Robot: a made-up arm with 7 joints. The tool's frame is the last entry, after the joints.
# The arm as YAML. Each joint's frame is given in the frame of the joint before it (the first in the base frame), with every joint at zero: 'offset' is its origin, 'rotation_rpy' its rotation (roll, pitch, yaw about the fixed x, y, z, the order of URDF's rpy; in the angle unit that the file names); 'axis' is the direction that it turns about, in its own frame. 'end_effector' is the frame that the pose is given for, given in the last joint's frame.
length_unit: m
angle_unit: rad
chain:
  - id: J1
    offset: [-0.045, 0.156, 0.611]
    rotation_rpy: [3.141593, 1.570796, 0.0]
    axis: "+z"
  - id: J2
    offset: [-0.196, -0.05, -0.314]
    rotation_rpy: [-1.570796, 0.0, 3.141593]
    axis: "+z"
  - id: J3
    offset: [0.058, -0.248, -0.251]
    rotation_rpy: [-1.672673, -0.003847, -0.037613]
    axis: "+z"
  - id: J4
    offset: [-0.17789, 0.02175, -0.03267]
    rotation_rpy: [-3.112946, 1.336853, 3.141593]
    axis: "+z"
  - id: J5
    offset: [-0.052, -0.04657, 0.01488]
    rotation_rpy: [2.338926, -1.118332, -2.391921]
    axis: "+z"
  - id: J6
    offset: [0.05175, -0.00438, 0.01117]
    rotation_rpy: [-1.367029, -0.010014, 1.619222]
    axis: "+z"
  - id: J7
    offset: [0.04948, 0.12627, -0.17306]
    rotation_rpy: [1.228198, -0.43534, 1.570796]
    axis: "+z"
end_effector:
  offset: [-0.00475, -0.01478, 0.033]
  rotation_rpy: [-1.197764, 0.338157, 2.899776]
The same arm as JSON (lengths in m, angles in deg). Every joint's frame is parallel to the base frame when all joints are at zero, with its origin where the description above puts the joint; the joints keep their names.
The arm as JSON. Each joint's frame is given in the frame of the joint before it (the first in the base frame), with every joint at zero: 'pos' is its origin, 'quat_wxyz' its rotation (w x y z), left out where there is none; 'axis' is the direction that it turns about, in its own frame. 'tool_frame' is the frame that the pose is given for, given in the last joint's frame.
{"length_unit": "m", "angle_unit": "deg", "joints": [
  {"joint": "J1", "pos": [-0.045, 0.156, 0.611], "axis": [-1.0, 0.0, 0.0]},
  {"joint": "J2", "pos": [0.314, 0.05, 0.196], "axis": [0.0, 1.0, 0.0]},
  {"joint": "J3", "pos": [-0.248, -0.251, 0.058], "axis": [0.994097, -0.1017, 0.0378]},
  {"joint": "J4", "pos": [-0.028, -0.019, -0.179], "axis": [-0.264002, 0.0558, 0.962907]},
  {"joint": "J5", "pos": [0.051, 0.042, 0.027], "axis": [0.977103, -0.209801, -0.0354]},
  {"joint": "J6", "pos": [0.017, 0.018, 0.047], "axis": [0.107401, -0.304602, -0.946405]},
  {"joint": "J7", "pos": [-0.151, 0.024, 0.158], "axis": [0.0, -1.0, 0.0]}
], "tool_frame": {"pos": [-0.004, -0.033, 0.015], "quat_wxyz": [0.960623, 0.153163, -0.128252, 0.193123]}}

